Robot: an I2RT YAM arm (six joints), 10 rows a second.
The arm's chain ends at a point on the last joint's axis. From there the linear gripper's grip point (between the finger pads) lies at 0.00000 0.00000 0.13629 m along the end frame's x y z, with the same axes.
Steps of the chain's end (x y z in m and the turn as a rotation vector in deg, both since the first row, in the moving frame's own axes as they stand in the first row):
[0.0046 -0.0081 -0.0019 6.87 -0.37 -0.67]
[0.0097 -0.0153 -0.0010 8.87 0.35 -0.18]
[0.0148 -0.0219 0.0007 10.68 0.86 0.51]
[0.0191 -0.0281 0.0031 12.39 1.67 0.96]
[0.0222 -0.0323 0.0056 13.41 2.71 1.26]
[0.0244 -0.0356 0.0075 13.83 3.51 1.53]
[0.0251 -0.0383 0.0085 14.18 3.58 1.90]
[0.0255 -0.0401 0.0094 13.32 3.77 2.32]
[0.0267 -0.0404 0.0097 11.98 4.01 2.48]
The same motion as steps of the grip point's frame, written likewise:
[0.0036 -0.0244 -0.0029 6.87 -0.37 -0.67]
[0.0105 -0.0363 -0.0026 8.87 0.35 -0.18]
[0.0169 -0.0471 -0.0017 10.68 0.86 0.51]
[0.0233 -0.0573 -0.0001 12.39 1.67 0.96]
[0.0289 -0.0638 0.0017 13.41 2.71 1.26]
[0.0331 -0.0680 0.0033 13.83 3.51 1.53]
[0.0341 -0.0715 0.0041 14.18 3.58 1.90]
[0.0350 -0.0713 0.0054 13.32 3.77 2.32]
[0.0368 -0.0685 0.0064 11.98 4.01 2.48]

